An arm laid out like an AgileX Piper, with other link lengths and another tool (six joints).
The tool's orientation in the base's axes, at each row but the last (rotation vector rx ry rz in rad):
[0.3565 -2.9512 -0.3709]
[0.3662 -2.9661 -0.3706]
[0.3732 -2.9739 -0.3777]
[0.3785 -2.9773 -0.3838]
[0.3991 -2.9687 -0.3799]
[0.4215 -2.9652 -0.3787]
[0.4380 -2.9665 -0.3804]
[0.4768 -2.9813 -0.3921]
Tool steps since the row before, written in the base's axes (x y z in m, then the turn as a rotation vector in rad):
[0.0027 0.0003 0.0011 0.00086 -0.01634 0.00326]
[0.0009 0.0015 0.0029 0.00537 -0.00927 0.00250]
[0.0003 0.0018 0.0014 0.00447 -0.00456 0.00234]
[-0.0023 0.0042 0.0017 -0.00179 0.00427 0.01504]
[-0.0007 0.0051 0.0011 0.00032 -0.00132 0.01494]
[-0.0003 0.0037 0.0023 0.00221 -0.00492 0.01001]
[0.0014 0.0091 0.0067 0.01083 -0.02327 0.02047]
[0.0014 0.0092 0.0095 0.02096 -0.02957 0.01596]
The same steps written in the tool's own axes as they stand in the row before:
[-0.0025 0.0000 -0.0015 0.00365 -0.01472 -0.00696]
[-0.0010 0.0020 -0.0026 -0.00256 -0.00927 -0.00534]
[-0.0006 0.0020 -0.0010 -0.00292 -0.00469 -0.00397]
[0.0013 0.0049 -0.0003 0.00185 0.00837 -0.01320]
[-0.0006 0.0052 0.0002 0.00135 0.00261 -0.01471]
[-0.0006 0.0041 -0.0013 0.00017 -0.00252 -0.01109]
[-0.0035 0.0098 -0.0046 -0.00172 -0.01908 -0.02666]
[-0.0037 0.0106 -0.0072 -0.00955 -0.02904 -0.02518]

